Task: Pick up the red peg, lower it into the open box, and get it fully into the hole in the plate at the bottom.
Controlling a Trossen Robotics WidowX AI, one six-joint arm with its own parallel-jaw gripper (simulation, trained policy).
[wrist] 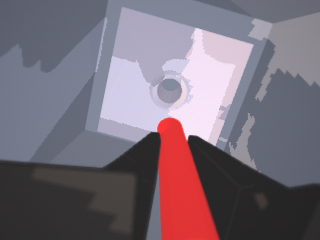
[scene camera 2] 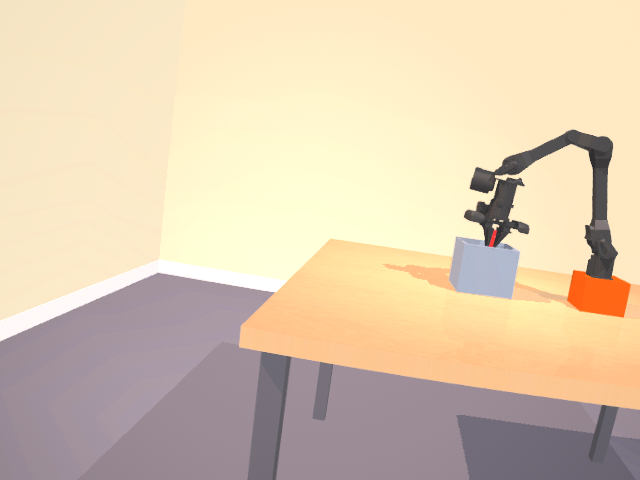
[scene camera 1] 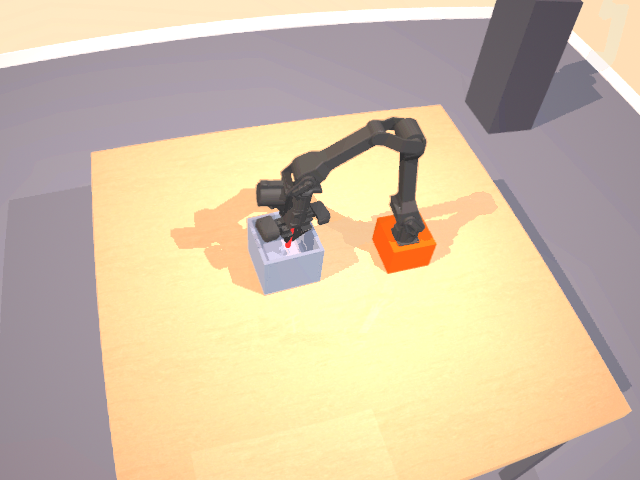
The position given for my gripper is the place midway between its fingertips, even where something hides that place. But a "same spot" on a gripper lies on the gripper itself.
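Scene:
My gripper is visible in the wrist view (172,142), and a grey box in the wrist view (62,62). Scene camera 2 and scene camera 1 show my gripper and the grey box too. On the grey box (scene camera 2: 476,269) and on the grey box (scene camera 1: 280,276) is the same spot. For my gripper (scene camera 2: 488,220) and my gripper (scene camera 1: 285,231), it is likewise the same spot.

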